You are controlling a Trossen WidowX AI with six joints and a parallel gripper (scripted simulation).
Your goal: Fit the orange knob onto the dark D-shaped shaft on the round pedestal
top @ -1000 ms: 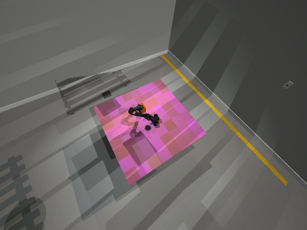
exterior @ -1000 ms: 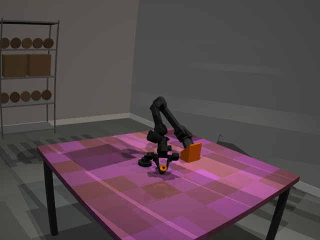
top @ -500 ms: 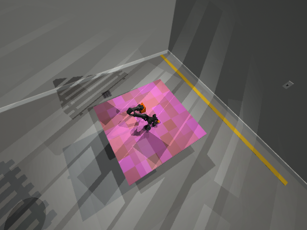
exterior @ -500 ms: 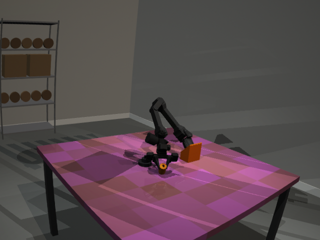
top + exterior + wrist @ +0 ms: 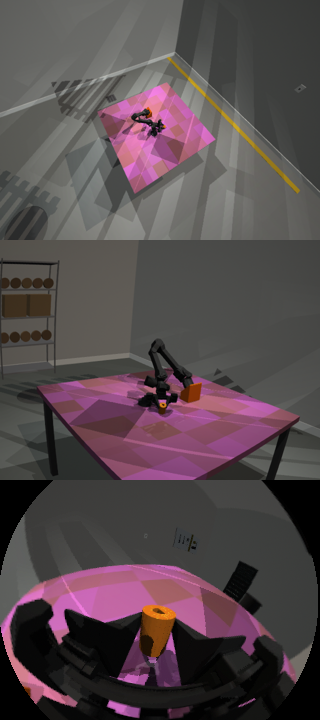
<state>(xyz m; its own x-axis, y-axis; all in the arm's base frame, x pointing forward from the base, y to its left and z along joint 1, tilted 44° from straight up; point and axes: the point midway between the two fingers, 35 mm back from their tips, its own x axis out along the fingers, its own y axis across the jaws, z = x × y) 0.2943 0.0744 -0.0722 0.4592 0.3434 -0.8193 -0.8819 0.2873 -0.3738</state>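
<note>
Now: the orange knob 1 cm to the right of my gripper tip, 1 cm below it and 1 cm behind it. The rest, counted from my gripper tip: dark round pedestal (18 cm to the right, 2 cm below, 1 cm ahead).
</note>
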